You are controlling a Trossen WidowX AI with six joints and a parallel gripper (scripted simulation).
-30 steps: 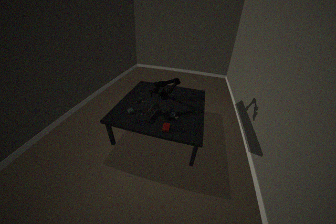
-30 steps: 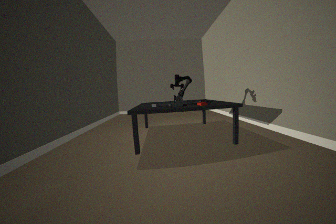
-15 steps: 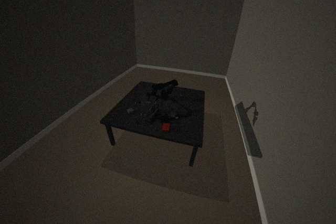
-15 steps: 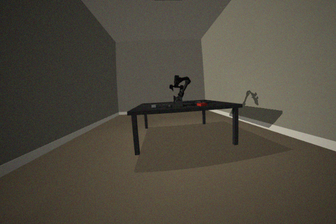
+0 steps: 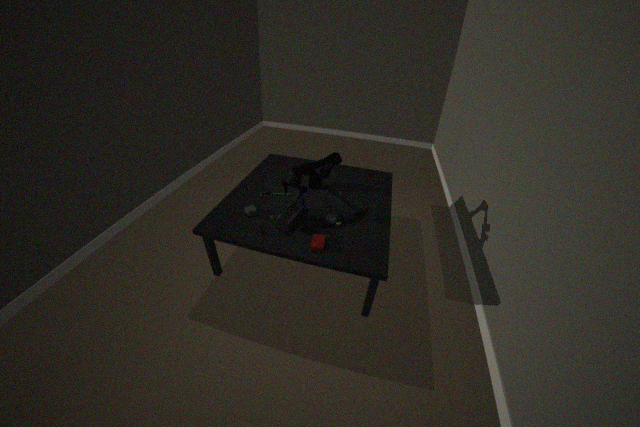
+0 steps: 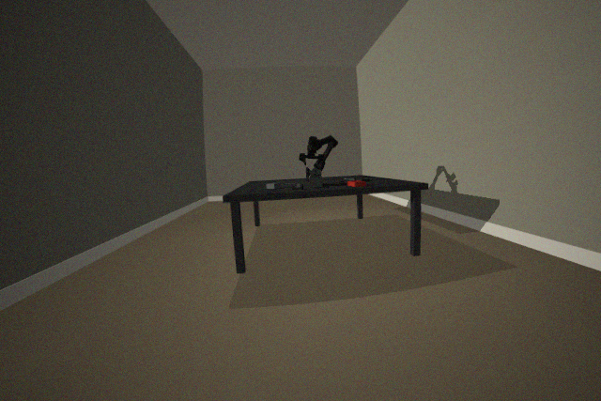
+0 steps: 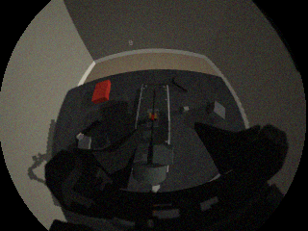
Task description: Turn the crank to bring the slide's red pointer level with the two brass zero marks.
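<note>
My gripper tip is 130 mm past the crank handle, 50 mm to the right of it and 30 mm above it. Round my gripper tip: red pointer: 40 mm ahead, 10 mm to the left, 70 mm below.
</note>
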